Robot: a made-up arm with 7 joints. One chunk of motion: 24 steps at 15 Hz.
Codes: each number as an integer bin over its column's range. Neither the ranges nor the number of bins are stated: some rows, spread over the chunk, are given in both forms.
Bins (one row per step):
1: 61 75 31 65 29 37
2: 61 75 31 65 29 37
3: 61 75 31 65 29 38
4: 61 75 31 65 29 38
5: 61 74 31 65 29 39
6: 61 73 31 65 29 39
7: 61 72 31 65 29 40
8: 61 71 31 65 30 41
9: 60 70 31 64 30 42
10: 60 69 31 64 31 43
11: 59 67 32 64 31 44
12: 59 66 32 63 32 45
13: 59 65 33 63 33 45
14: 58 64 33 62 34 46
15: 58 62 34 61 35 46
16: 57 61 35 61 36 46
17: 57 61 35 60 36 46
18: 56 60 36 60 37 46
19: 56 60 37 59 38 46
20: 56 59 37 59 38 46
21: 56 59 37 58 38 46
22: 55 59 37 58 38 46
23: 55 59 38 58 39 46
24: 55 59 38 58 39 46
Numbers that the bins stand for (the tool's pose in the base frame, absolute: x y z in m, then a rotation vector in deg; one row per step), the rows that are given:
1: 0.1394 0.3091 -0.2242 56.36 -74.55 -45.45
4: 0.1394 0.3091 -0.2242 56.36 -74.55 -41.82
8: 0.1394 0.2606 -0.2242 56.36 -70.91 -30.91
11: 0.1152 0.2121 -0.2121 52.73 -67.27 -20.00
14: 0.1030 0.1758 -0.2000 45.45 -56.36 -12.73
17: 0.0909 0.1394 -0.1758 38.18 -49.09 -12.73
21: 0.0788 0.1152 -0.1515 30.91 -41.82 -12.73
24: 0.0667 0.1152 -0.1394 30.91 -38.18 -12.73
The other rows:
2: 0.1394 0.3091 -0.2242 56.36 -74.55 -45.45
3: 0.1394 0.3091 -0.2242 56.36 -74.55 -41.82
5: 0.1394 0.2970 -0.2242 56.36 -74.55 -38.18
6: 0.1394 0.2848 -0.2242 56.36 -74.55 -38.18
7: 0.1394 0.2727 -0.2242 56.36 -74.55 -34.55
9: 0.1273 0.2485 -0.2242 52.73 -70.91 -27.27
10: 0.1273 0.2364 -0.2242 52.73 -67.27 -23.64
12: 0.1152 0.2000 -0.2121 49.09 -63.64 -16.36
13: 0.1152 0.1879 -0.2000 49.09 -60.00 -16.36
15: 0.1030 0.1515 -0.1879 41.82 -52.73 -12.73
16: 0.0909 0.1394 -0.1758 41.82 -49.09 -12.73
18: 0.0788 0.1273 -0.1636 38.18 -45.45 -12.73
19: 0.0788 0.1273 -0.1515 34.55 -41.82 -12.73
20: 0.0788 0.1152 -0.1515 34.55 -41.82 -12.73
22: 0.0667 0.1152 -0.1515 30.91 -41.82 -12.73
23: 0.0667 0.1152 -0.1394 30.91 -38.18 -12.73

